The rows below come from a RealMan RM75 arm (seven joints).
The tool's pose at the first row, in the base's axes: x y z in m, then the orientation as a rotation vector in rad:
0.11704, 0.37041, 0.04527, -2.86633, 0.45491, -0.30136
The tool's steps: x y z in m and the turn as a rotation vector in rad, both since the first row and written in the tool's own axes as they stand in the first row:
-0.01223, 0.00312, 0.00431, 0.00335, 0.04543, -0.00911
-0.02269, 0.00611, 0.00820, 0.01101, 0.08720, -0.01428
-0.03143, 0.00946, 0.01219, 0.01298, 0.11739, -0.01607
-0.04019, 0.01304, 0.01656, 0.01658, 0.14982, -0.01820
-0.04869, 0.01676, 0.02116, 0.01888, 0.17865, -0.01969
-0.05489, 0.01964, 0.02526, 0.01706, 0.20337, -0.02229
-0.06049, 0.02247, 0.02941, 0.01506, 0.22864, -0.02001
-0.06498, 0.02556, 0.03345, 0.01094, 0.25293, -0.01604
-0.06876, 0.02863, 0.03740, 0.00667, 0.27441, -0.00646
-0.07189, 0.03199, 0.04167, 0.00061, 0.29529, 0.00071
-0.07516, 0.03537, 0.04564, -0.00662, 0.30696, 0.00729
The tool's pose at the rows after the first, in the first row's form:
0.10580, 0.37230, 0.03835, -2.86417, 0.44929, -0.36914
0.09614, 0.37366, 0.03216, -2.85546, 0.44721, -0.43139
0.08800, 0.37414, 0.02607, -2.85131, 0.44934, -0.47558
0.07987, 0.37448, 0.01955, -2.84476, 0.45082, -0.52319
0.07200, 0.37466, 0.01282, -2.83910, 0.45287, -0.56531
0.06639, 0.37477, 0.00717, -2.83790, 0.45373, -0.60142
0.06136, 0.37474, 0.00157, -2.83491, 0.46165, -0.63747
0.05726, 0.37409, -0.00380, -2.83323, 0.47239, -0.67175
0.05381, 0.37321, -0.00896, -2.83014, 0.49072, -0.70097
0.05096, 0.37191, -0.01439, -2.82930, 0.50604, -0.72976
0.04791, 0.37058, -0.01957, -2.83160, 0.51945, -0.74533

